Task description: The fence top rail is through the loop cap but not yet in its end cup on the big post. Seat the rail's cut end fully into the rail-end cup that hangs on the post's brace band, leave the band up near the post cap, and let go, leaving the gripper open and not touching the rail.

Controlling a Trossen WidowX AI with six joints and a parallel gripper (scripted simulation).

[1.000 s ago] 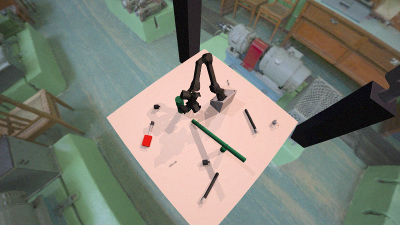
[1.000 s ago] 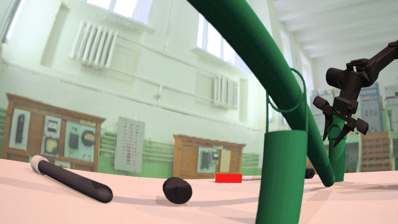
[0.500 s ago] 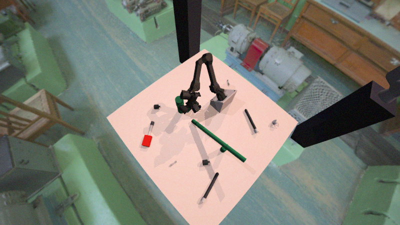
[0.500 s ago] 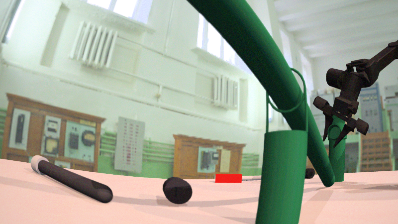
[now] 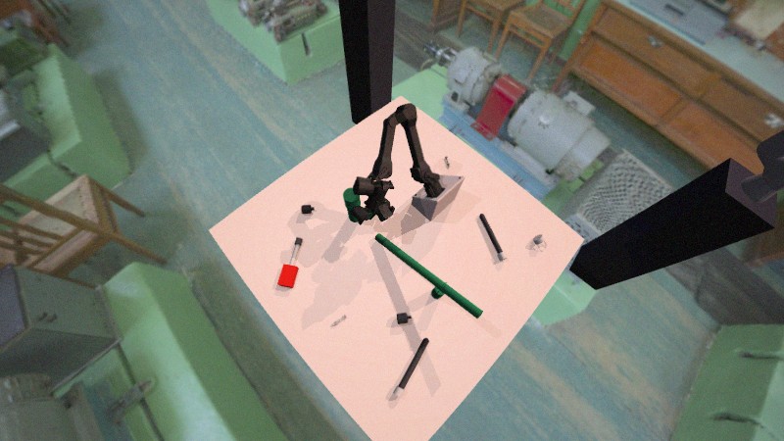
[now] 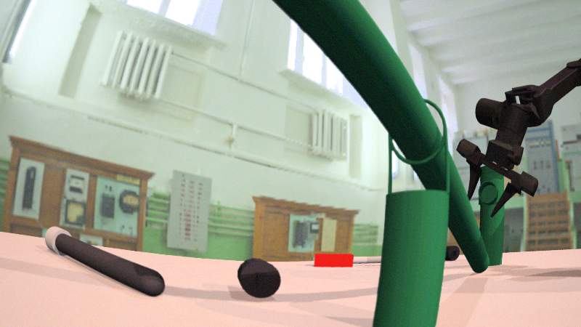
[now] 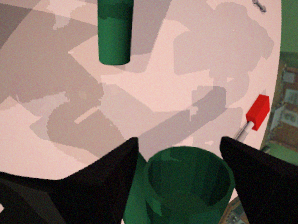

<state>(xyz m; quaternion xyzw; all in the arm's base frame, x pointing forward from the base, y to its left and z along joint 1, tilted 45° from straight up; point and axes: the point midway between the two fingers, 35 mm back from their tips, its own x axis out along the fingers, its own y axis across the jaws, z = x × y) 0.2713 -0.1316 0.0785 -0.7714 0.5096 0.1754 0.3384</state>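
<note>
My gripper tip is 3 cm below the rail-end cup, 2 cm to the left of it and 2 cm past it. The rest, counted from my gripper tip: short green post: 42 cm to the left, 1 cm below, 1 cm ahead; then grey fitting: 67 cm to the left, 50 cm behind, 10 cm below; then red-handled tool: 31 cm ahead, 15 cm to the right, 10 cm below.
</note>
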